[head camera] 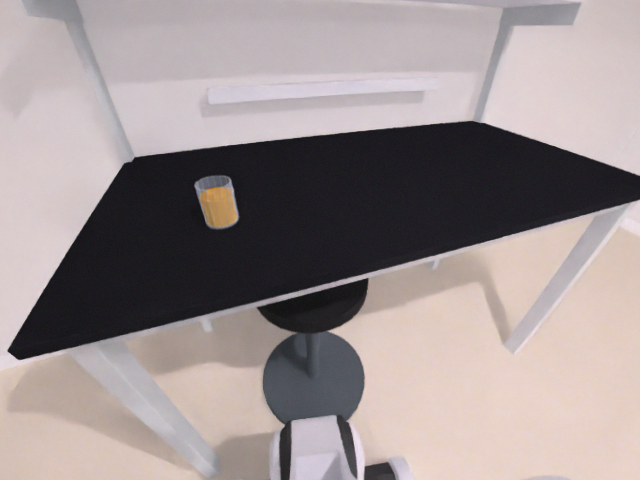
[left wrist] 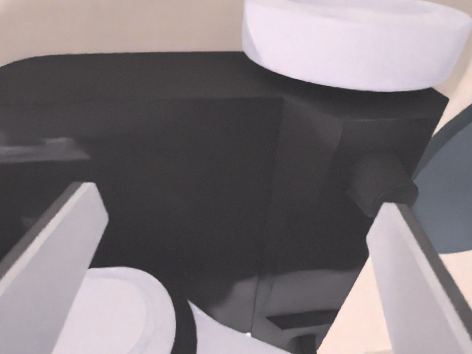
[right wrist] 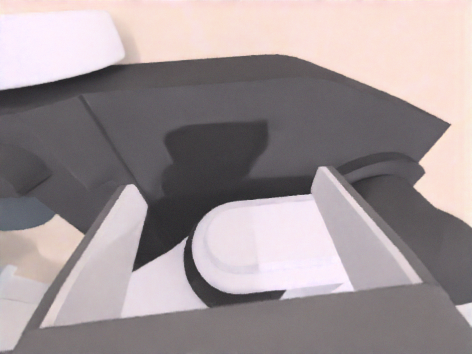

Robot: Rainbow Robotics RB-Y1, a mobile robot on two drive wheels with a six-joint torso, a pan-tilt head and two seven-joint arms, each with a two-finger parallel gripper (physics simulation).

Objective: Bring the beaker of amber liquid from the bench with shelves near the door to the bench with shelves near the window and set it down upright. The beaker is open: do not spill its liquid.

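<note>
The beaker of amber liquid (head camera: 219,205) stands upright on the left part of the black bench top (head camera: 361,191) in the head view. Its top is open and the liquid fills most of it. My left gripper (left wrist: 235,210) is open, with nothing between its fingers; my own dark base shows beyond them. My right gripper (right wrist: 229,186) is open and empty, with white and dark parts of my own body behind its fingers. Neither gripper shows in the head view, and the beaker does not show in either wrist view.
A stool with a black seat (head camera: 320,310) and a round grey foot (head camera: 341,382) stands under the bench's front edge. Bench legs (head camera: 155,408) (head camera: 568,279) stand at both sides. A shelf (head camera: 537,12) overhangs the back. A white rail (head camera: 320,89) runs along the back panel.
</note>
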